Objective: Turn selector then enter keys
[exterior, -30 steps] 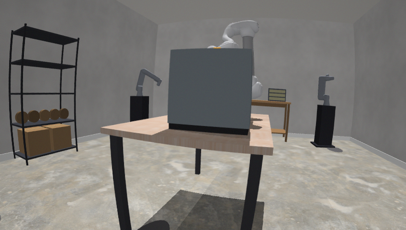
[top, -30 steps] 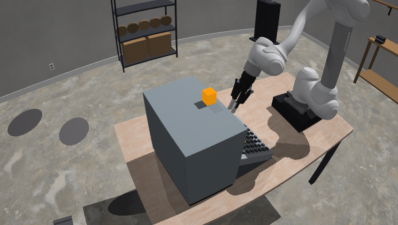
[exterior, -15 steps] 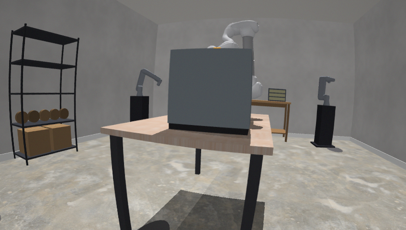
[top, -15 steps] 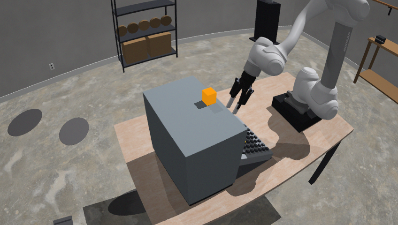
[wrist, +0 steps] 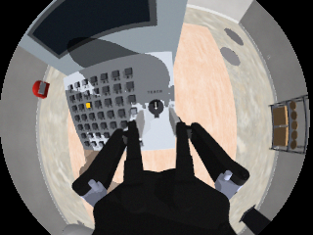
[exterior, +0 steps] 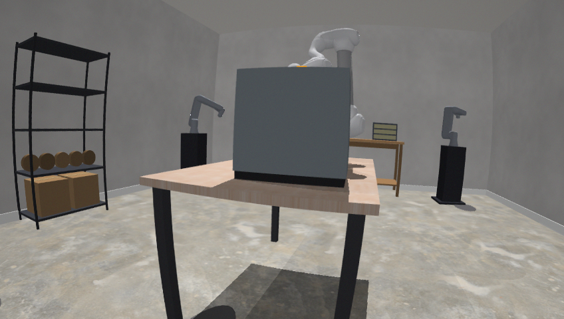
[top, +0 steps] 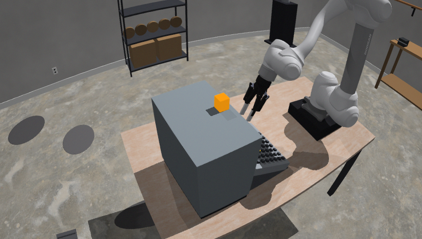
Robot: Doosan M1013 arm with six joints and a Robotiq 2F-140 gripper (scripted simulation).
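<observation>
Now: hand 7 cm above the black selector knob and 4 cm short of it. Round my hand: keypad (12 cm below, 11 cm to the left, 6 cm ahead); then key C3 (19 cm to the left, 7 cm ahead, 6 cm below).
</observation>
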